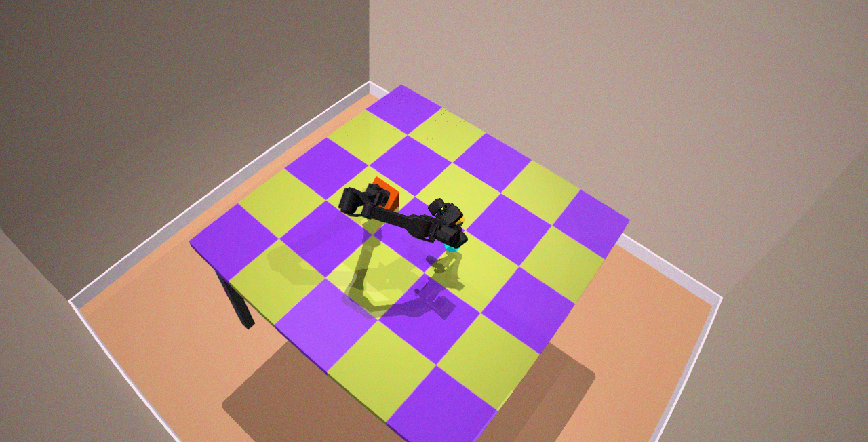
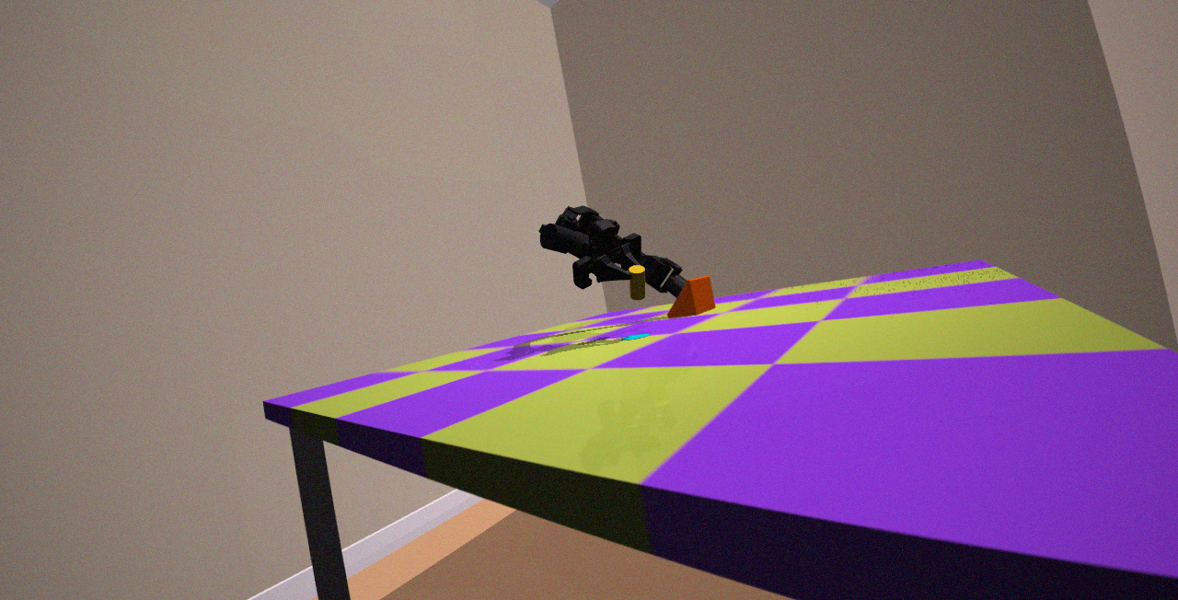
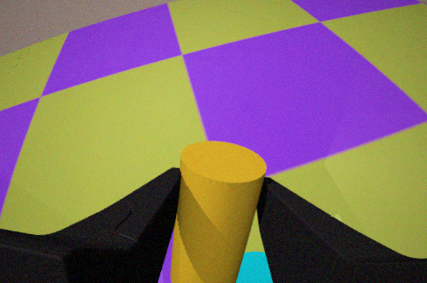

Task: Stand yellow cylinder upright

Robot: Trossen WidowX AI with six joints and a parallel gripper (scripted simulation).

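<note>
My gripper tip is 3 cm to the left of the cyan circle and 13 cm above it. The rest, counted from my gripper tip: yellow cylinder: 1 cm behind, 1 cm to the right, 2 cm below.
</note>
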